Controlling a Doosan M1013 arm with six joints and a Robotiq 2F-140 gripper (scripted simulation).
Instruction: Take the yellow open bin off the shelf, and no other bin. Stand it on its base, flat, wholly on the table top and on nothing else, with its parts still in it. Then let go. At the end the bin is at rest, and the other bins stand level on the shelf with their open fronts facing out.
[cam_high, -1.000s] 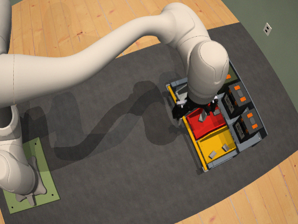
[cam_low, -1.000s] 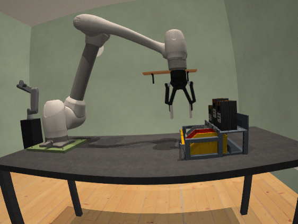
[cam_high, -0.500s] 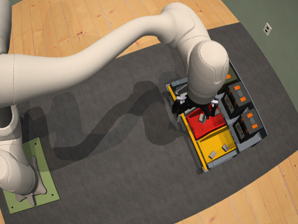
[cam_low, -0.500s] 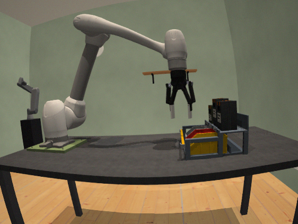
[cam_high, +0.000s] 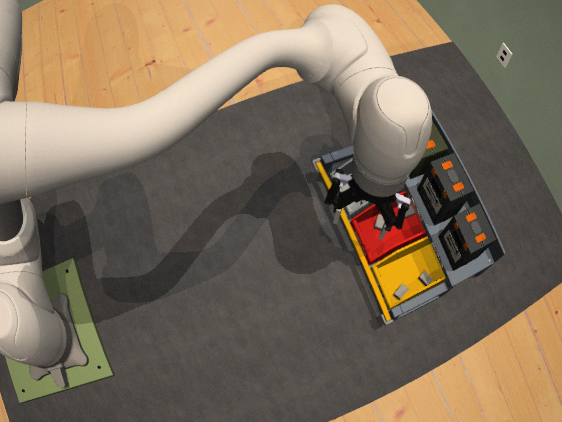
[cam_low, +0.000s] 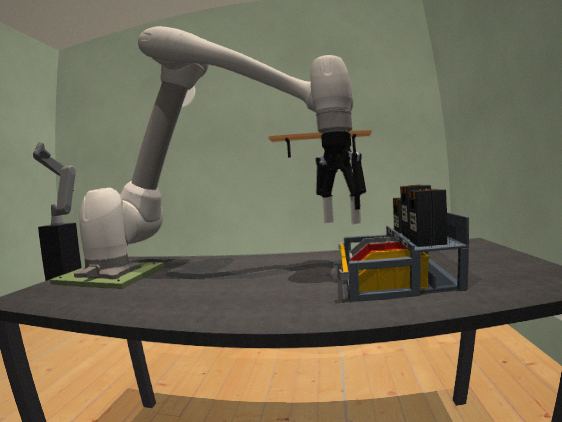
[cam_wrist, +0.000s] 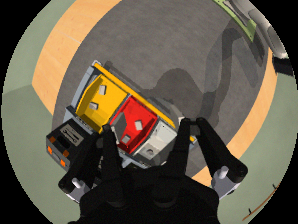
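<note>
The yellow bar lies 110 mm below my hand. Also, from my hand: yellow open bin (100 mm ahead, 110 mm to the right, 130 mm below); then grey bin (110 mm ahead, 110 mm to the left, 130 mm below); then red bin (100 mm ahead, 130 mm below).
</note>
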